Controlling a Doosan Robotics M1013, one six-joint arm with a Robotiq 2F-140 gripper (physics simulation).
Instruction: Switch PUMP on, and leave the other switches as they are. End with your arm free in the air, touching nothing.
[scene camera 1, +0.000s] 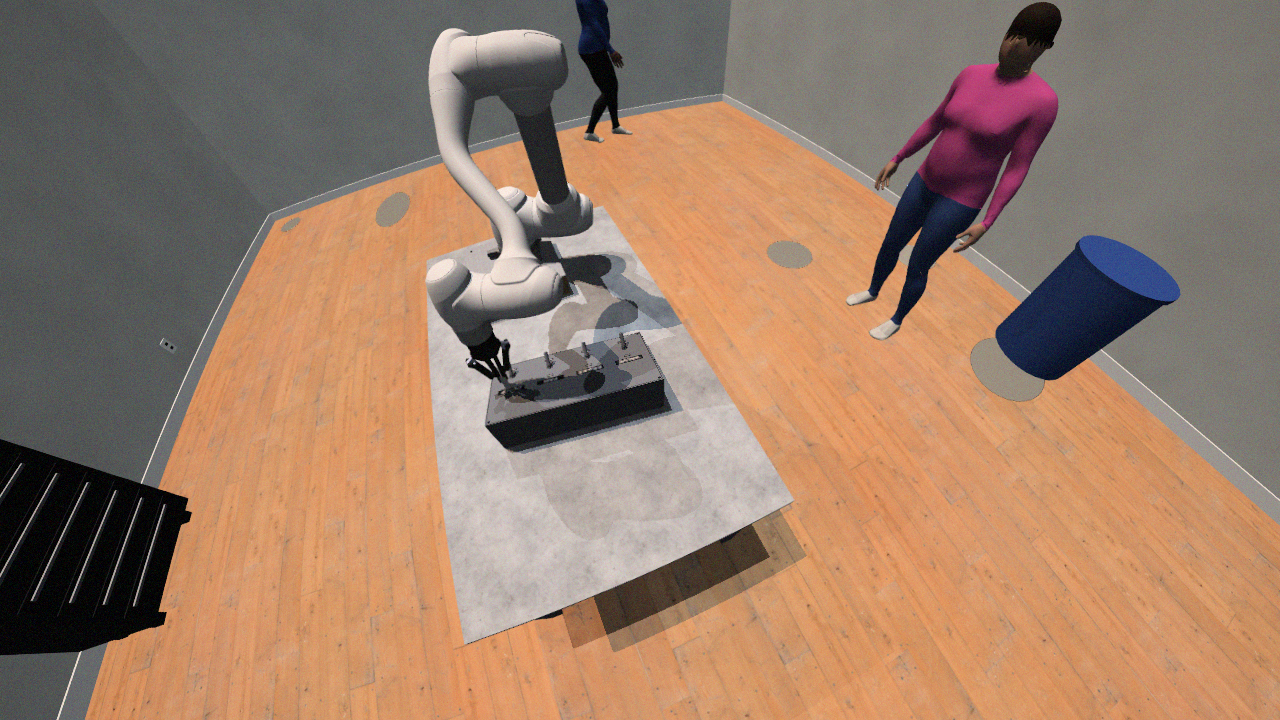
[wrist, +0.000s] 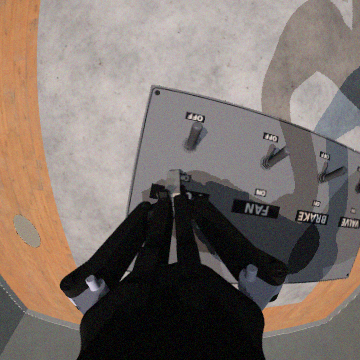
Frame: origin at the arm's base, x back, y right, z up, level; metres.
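Seen in the pictures: gripper, between the fingertips: (scene camera 1: 507, 386) (wrist: 174, 179).
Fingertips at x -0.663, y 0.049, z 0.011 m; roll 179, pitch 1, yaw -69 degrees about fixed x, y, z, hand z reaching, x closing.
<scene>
Offsets run from my fingertips to a thing's top centre. "spot": to the spot under its first point. Level surfaces: height alone.
The dark grey switch box (scene camera 1: 581, 416) (wrist: 165, 130) stands on the table. The end switch's lever @[dx +0.063, dy -0.009, dz +0.019 m] (wrist: 194, 136) stands at the far left of the panel in the wrist view, its tip toward the OFF label @[spot: dx +0.084, dy -0.009, dz -0.034 m] (wrist: 195, 117). Its name label is mostly hidden by the fingers. The FAN @[dx +0.069, dy -0.128, dz +0.019 m] (wrist: 276, 157), BRAKE @[dx +0.074, dy -0.248, dz +0.019 m] (wrist: 334, 173) and VALVE switches stand in a row beside it; the FAN and BRAKE levers also lean toward OFF. My gripper (scene camera 1: 508, 384) (wrist: 174, 179) is shut and empty, low over the panel on the ON side of the end lever, apart from it. Whether the tips touch the panel cannot be told.
The pale table @[dz -0.107 m] (scene camera 1: 554, 573) (wrist: 90, 65) carries the box and the arm's base. A person in pink (scene camera 1: 993, 125) and a blue barrel (scene camera 1: 1074, 313) stand right of the table, another person (scene camera 1: 597, 53) behind. A black slatted object (scene camera 1: 80, 546) is at the left.
</scene>
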